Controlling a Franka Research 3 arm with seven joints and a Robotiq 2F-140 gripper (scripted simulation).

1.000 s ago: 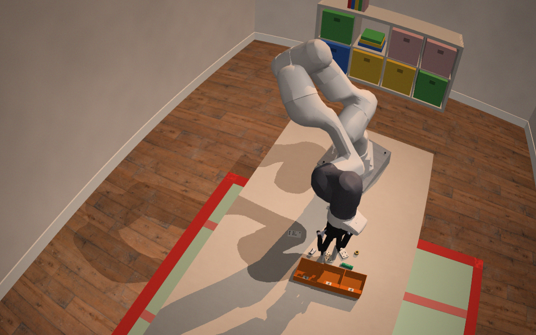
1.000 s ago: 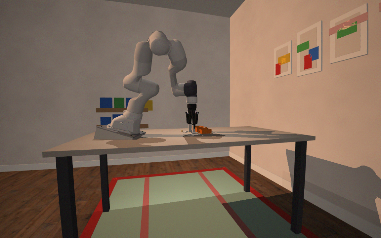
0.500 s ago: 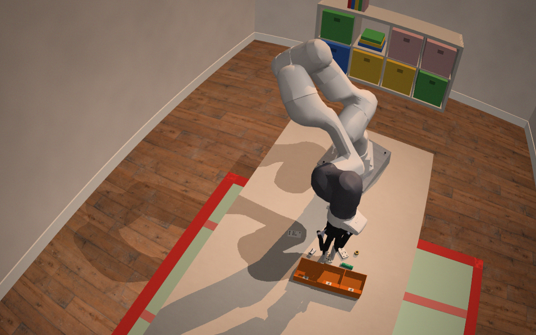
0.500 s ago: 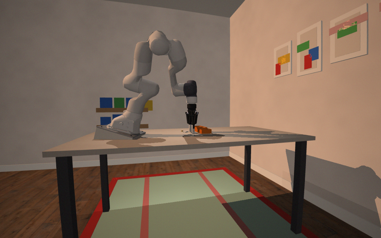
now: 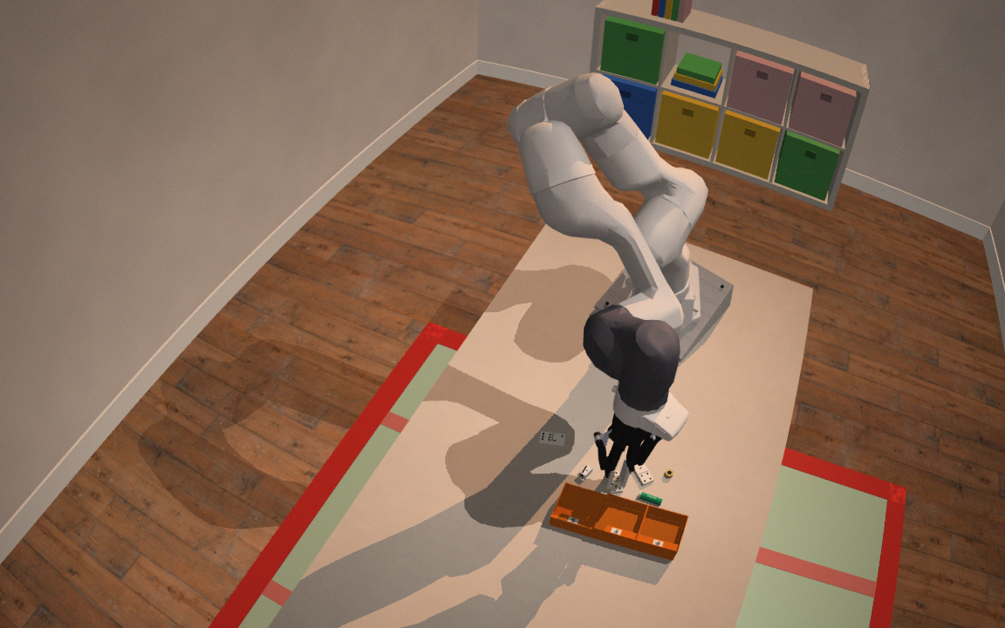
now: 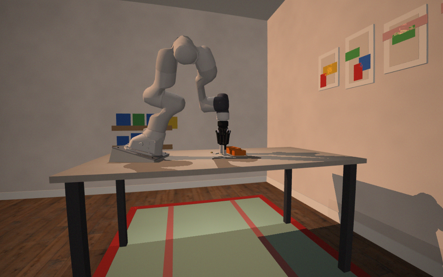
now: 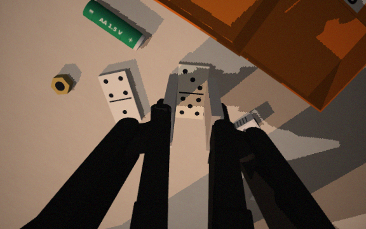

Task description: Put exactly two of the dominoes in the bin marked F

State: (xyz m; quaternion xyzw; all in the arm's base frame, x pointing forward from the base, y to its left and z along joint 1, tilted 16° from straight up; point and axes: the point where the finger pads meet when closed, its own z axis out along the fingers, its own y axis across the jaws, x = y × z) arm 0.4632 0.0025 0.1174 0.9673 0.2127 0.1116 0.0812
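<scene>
The orange three-compartment bin lies 100 mm ahead of my hand, 30 mm to the left of it and 10 mm below it. From my hand the other things lie so: brass nut: 50 mm behind, 110 mm to the left, 30 mm below; green battery: 20 mm ahead, 80 mm to the left, 30 mm below; grey ribbed item: 60 mm to the right, 30 mm below.
</scene>
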